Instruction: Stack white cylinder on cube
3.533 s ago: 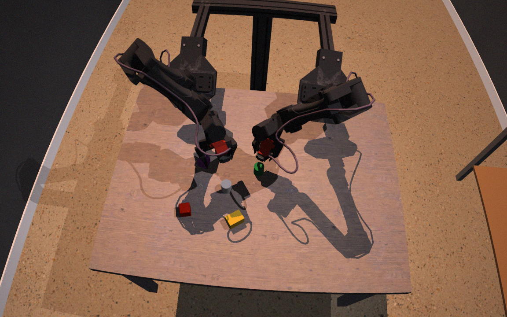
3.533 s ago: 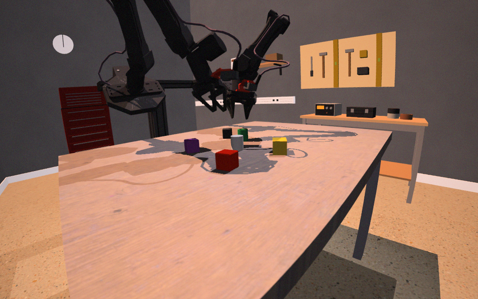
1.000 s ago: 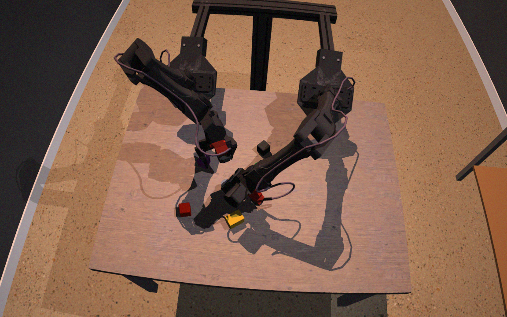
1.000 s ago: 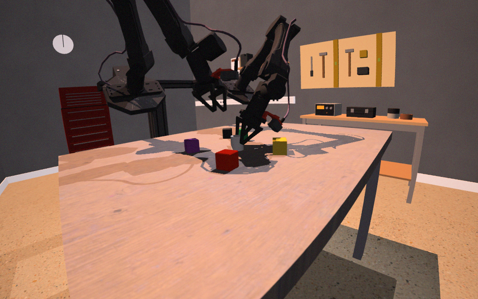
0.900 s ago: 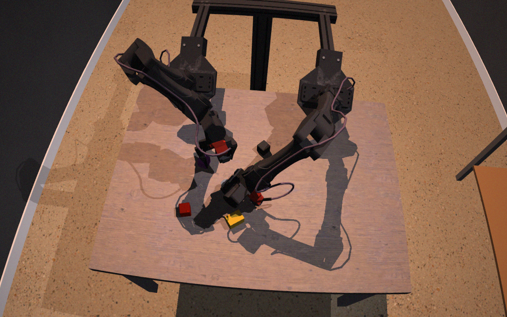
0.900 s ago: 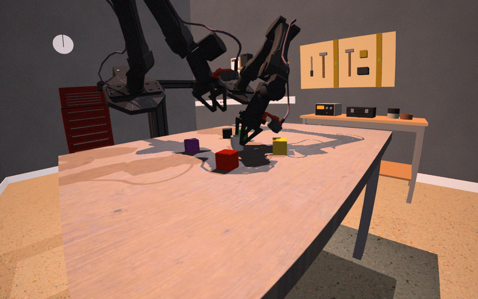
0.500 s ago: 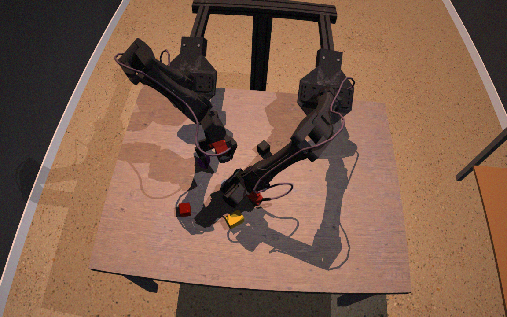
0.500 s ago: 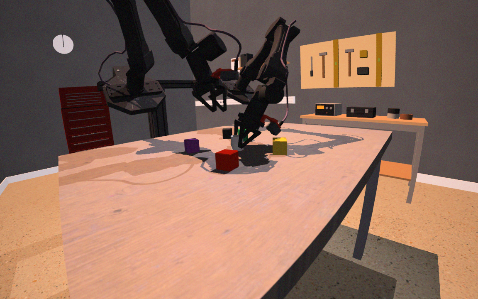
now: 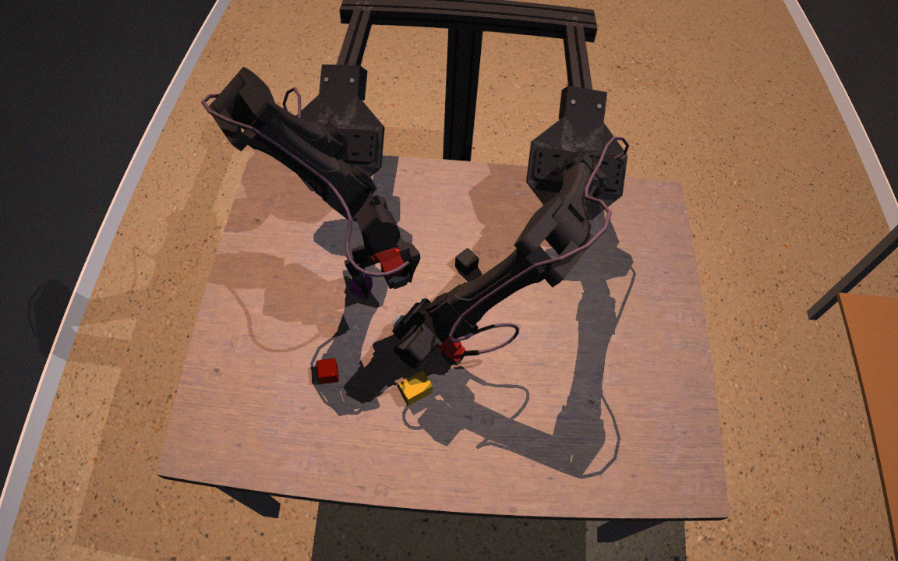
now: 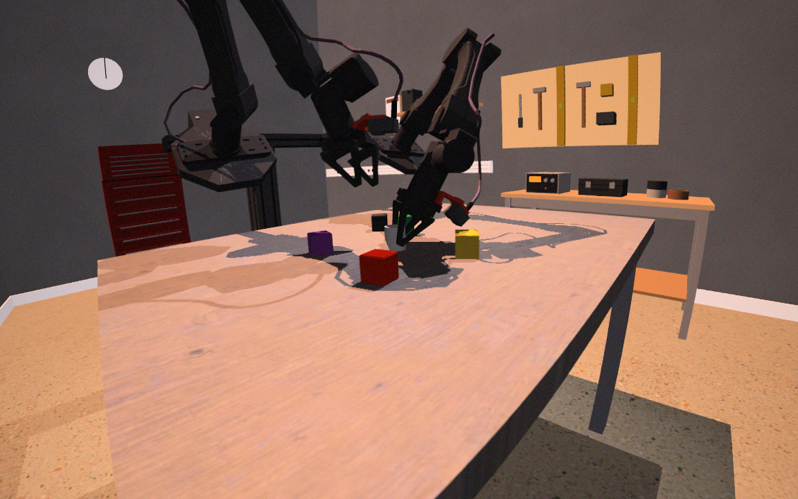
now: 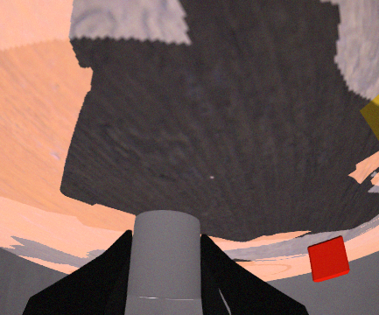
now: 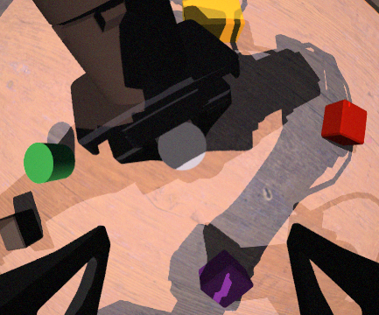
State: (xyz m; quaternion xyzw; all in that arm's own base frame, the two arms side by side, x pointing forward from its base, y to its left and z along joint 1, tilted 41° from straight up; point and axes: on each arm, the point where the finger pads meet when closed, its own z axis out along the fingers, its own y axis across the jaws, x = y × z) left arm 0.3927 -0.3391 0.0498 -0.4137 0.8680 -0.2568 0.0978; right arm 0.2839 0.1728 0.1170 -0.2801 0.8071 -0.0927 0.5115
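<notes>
The white cylinder lies 10 mm to the right of my left hand. Round my left hand: yellow cube: 130 mm ahead, 40 mm to the left; then purple cube: 120 mm to the right, 100 mm behind; then green cylinder: 110 mm to the left, 90 mm behind.
</notes>
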